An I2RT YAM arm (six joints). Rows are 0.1 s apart.
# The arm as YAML. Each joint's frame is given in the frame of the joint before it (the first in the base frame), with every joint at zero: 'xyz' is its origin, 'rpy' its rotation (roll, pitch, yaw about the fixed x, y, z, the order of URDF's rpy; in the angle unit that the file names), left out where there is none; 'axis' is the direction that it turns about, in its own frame. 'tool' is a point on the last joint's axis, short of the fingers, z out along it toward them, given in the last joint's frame.
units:
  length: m
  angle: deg
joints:
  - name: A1
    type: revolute
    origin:
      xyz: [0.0, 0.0, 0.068]
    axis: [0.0, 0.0, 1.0]
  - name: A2
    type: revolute
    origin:
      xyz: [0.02, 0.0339, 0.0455]
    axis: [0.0, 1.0, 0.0]
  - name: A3
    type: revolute
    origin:
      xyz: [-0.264, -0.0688, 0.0]
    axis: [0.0, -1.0, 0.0]
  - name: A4
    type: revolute
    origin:
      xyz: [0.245, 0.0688, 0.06]
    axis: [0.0, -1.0, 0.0]
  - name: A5
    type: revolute
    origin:
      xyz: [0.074, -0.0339, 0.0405]
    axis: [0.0, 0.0, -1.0]
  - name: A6
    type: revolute
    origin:
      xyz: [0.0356, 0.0, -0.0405]
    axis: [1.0, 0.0, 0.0]
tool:
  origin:
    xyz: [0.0, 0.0, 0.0]
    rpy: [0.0, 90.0, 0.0]
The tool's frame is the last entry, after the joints.
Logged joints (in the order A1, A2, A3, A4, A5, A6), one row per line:
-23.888, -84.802, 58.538, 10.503, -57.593, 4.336
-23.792, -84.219, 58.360, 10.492, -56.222, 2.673
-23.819, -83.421, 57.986, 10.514, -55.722, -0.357
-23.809, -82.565, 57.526, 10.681, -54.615, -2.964
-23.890, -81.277, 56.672, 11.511, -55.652, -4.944
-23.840, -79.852, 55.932, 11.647, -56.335, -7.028
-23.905, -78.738, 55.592, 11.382, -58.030, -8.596
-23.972, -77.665, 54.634, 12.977, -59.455, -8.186
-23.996, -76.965, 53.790, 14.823, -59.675, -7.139
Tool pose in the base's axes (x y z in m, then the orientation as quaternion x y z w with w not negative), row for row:
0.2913, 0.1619, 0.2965, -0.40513, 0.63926, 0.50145, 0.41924
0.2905, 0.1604, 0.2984, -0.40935, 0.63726, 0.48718, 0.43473
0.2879, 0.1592, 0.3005, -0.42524, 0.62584, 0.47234, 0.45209
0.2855, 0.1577, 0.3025, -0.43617, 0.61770, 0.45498, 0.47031
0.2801, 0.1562, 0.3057, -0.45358, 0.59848, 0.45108, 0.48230
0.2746, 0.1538, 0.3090, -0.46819, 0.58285, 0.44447, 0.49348
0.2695, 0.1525, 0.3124, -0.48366, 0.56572, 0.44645, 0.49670
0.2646, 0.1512, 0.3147, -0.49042, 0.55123, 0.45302, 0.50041
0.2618, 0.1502, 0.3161, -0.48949, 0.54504, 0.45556, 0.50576
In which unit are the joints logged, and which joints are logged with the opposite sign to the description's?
The joints are logged in degrees. Opposite sign: A1, A2.
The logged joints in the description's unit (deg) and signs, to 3 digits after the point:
23.888, 84.802, 58.538, 10.503, -57.593, 4.336
23.792, 84.219, 58.360, 10.492, -56.222, 2.673
23.819, 83.421, 57.986, 10.514, -55.722, -0.357
23.809, 82.565, 57.526, 10.681, -54.615, -2.964
23.890, 81.277, 56.672, 11.511, -55.652, -4.944
23.840, 79.852, 55.932, 11.647, -56.335, -7.028
23.905, 78.738, 55.592, 11.382, -58.030, -8.596
23.972, 77.665, 54.634, 12.977, -59.455, -8.186
23.996, 76.965, 53.790, 14.823, -59.675, -7.139

